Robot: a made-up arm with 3 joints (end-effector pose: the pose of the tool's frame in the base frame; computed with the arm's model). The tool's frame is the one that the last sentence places. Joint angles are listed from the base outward.
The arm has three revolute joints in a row. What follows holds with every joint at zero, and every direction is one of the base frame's.
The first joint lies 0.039 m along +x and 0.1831 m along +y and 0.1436 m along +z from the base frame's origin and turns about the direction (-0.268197, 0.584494, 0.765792).
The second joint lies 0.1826 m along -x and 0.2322 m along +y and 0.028 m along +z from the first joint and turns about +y.
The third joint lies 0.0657 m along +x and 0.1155 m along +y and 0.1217 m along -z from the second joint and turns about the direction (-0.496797, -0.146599, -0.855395).
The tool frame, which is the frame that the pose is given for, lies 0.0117 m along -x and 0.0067 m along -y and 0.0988 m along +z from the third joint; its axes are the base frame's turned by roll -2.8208, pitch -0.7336 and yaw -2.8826 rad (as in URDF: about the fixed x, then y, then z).
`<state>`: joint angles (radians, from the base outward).
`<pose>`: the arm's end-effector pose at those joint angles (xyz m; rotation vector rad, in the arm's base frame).
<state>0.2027 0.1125 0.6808</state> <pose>-0.1531 0.5396 0.1360 -0.1784 -2.1065 0.7917</pose>
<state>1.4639 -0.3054 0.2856</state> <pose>-0.2977 0.2652 0.3017 1.3602 -1.4835 1.1049</pose>
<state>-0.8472 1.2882 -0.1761</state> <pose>0.0992 0.5607 0.1607 0.5018 -1.8024 -0.5804</pose>
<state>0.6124 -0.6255 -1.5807</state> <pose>-0.1250 0.4406 0.1903 2.7513 -1.0880 0.4234</pose>
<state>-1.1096 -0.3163 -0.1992</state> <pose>0.1635 0.4846 0.2741 0.6326 2.8958 -0.1620</pose>
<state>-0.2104 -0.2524 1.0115</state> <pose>-0.0119 0.5953 0.1639 -1.1711 -2.4116 0.4283</pose>
